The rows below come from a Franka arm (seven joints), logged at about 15 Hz.
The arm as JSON. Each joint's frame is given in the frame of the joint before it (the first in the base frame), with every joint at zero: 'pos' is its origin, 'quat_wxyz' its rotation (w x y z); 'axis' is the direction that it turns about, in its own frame. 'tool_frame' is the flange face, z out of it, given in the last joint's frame.
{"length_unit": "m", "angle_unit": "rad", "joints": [
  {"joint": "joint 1", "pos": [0.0, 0.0, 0.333], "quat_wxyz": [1.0, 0.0, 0.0, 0.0], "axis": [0.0, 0.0, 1.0]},
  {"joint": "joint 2", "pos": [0.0, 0.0, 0.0], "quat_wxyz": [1.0, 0.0, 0.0, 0.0], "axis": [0.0, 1.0, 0.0]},
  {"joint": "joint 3", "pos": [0.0, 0.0, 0.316], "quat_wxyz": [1.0, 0.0, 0.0, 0.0], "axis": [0.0, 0.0, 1.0]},
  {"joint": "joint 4", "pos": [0.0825, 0.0, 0.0], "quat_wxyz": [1.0, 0.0, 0.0, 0.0], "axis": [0.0, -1.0, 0.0]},
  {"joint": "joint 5", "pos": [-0.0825, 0.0, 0.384], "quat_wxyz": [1.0, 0.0, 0.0, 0.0], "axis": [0.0, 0.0, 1.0]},
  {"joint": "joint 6", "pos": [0.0, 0.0, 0.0], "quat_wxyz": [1.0, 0.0, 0.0, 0.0], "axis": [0.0, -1.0, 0.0]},
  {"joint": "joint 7", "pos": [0.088, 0.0, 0.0], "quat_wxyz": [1.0, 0.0, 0.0, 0.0], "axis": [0.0, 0.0, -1.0]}
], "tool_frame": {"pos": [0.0, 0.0, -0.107], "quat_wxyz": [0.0, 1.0, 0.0, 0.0]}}
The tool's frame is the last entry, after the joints.
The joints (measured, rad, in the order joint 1, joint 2, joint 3, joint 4, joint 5, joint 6, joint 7), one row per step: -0.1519, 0.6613, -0.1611, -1.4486, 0.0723, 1.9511, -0.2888; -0.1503, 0.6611, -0.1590, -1.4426, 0.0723, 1.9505, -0.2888; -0.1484, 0.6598, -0.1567, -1.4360, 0.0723, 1.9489, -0.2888; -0.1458, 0.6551, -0.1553, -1.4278, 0.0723, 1.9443, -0.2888; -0.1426, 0.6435, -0.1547, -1.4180, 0.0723, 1.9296, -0.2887; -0.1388, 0.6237, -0.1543, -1.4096, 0.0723, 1.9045, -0.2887; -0.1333, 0.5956, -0.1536, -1.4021, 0.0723, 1.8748, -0.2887; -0.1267, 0.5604, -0.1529, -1.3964, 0.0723, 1.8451, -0.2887; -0.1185, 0.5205, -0.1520, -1.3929, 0.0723, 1.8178, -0.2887; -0.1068, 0.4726, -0.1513, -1.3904, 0.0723, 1.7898, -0.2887; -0.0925, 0.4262, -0.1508, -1.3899, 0.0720, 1.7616, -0.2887
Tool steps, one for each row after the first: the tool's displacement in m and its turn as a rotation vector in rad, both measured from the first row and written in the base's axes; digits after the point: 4 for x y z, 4 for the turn. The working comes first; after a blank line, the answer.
Tool pose at each row, in the base's axes (x y z in m, rotation vector in rad; the steps are taken from these numbers as rounded here): 0.6744, -0.1929, 0.2901, -3.1219, 0.0470, 0.2409; 0.6764, -0.1908, 0.2928, -3.1231, 0.0410, 0.2323; 0.6786, -0.1883, 0.2964, -3.1242, 0.0343, 0.2225; 0.6809, -0.1858, 0.3029, -3.1260, 0.0275, 0.2096; 0.6824, -0.1830, 0.3143, -3.1265, 0.0211, 0.1989; 0.6824, -0.1796, 0.3301, -3.1245, 0.0142, 0.1929; 0.6815, -0.1746, 0.3509, -3.1223, 0.0043, 0.1824; 0.6795, -0.1687, 0.3758, -3.1210, -0.0072, 0.1637; 0.6763, -0.1615, 0.4029, -3.1204, -0.0216, 0.1375; 0.6715, -0.1520, 0.4348, -3.1206, -0.0414, 0.1017; 0.6652, -0.1408, 0.4642, -3.1194, -0.0651, 0.0717

0.0020, 0.0021, 0.0027, -0.0003, -0.0055, 0.0038; 0.0042, 0.0046, 0.0063, -0.0003, -0.0119, 0.0081; 0.0065, 0.0071, 0.0128, -0.0010, -0.0202, 0.0125; 0.0080, 0.0099, 0.0242, -0.0005, -0.0270, 0.0165; 0.0080, 0.0133, 0.0400, 0.0022, -0.0308, 0.0207; 0.0071, 0.0183, 0.0608, 0.0054, -0.0375, 0.0267; 0.0051, 0.0242, 0.0857, 0.0081, -0.0495, 0.0338; 0.0019, 0.0314, 0.1128, 0.0104, -0.0663, 0.0428; -0.0029, 0.0409, 0.1447, 0.0120, -0.0893, 0.0553; -0.0092, 0.0521, 0.1741, 0.0145, -0.1086, 0.0703
